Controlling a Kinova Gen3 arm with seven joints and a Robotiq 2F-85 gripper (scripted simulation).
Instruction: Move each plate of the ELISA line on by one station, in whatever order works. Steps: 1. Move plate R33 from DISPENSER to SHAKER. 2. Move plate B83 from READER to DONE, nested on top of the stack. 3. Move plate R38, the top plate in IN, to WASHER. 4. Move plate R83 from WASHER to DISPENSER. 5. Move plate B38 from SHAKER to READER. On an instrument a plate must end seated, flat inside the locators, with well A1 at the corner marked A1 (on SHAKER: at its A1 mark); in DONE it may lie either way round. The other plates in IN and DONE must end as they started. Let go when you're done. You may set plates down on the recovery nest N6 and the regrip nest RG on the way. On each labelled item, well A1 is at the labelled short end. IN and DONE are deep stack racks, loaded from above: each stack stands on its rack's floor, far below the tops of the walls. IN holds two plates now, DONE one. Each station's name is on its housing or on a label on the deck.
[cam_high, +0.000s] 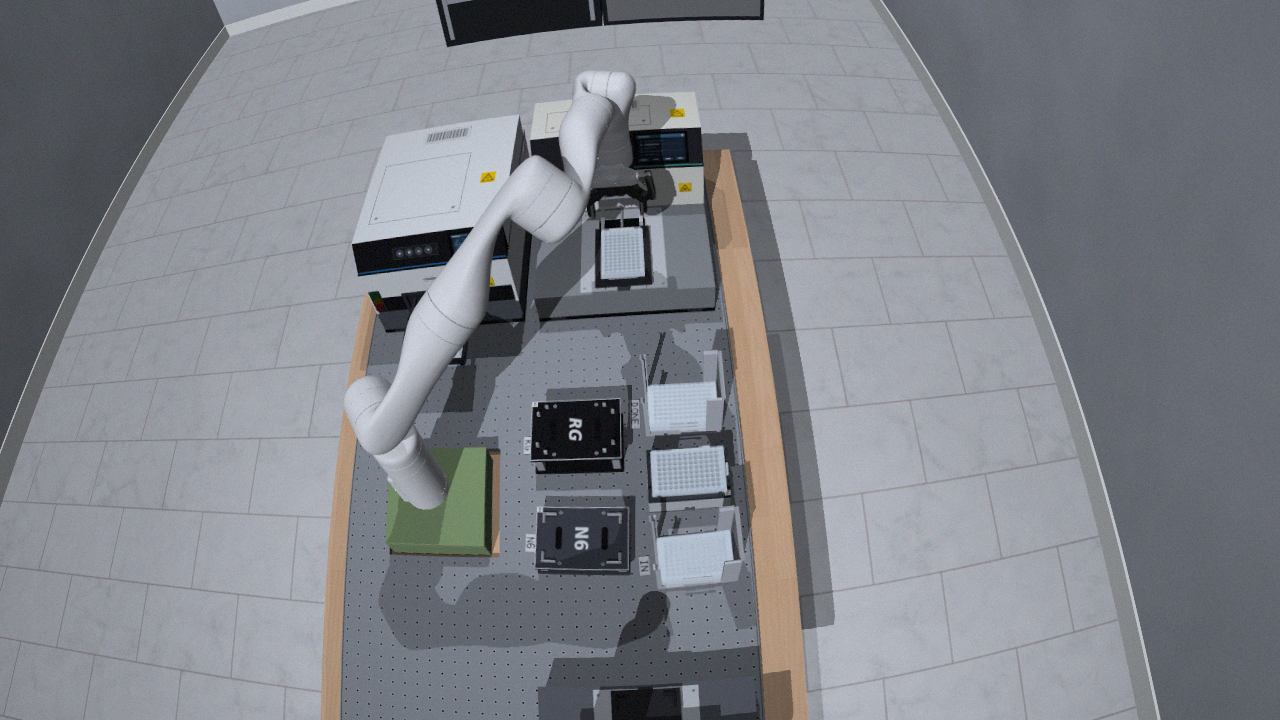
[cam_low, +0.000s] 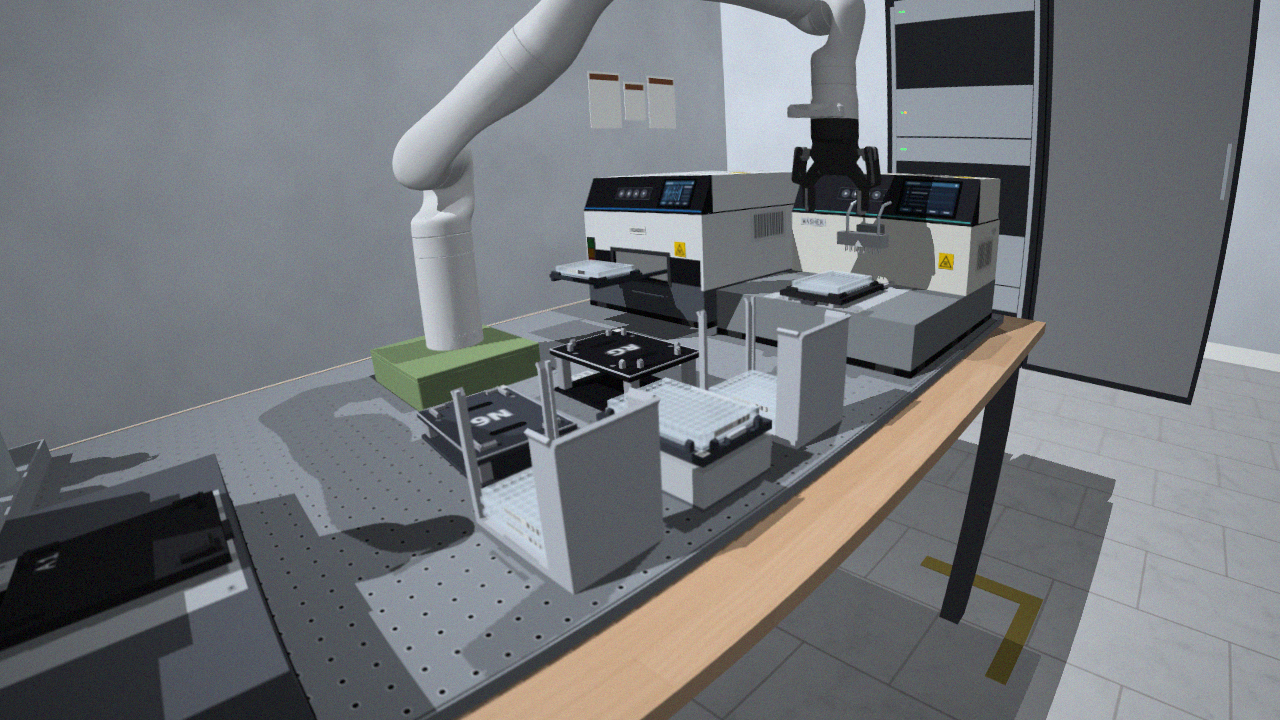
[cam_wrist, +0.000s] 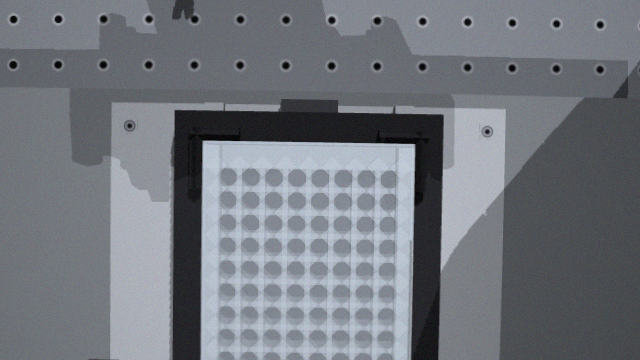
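My gripper is now 120 mm above the plate R83. Also, from my hand: plate B83 (110 mm ahead, 310 mm to the right, 190 mm below); washer nest (130 mm below); washer head (100 mm to the left, 60 mm below).
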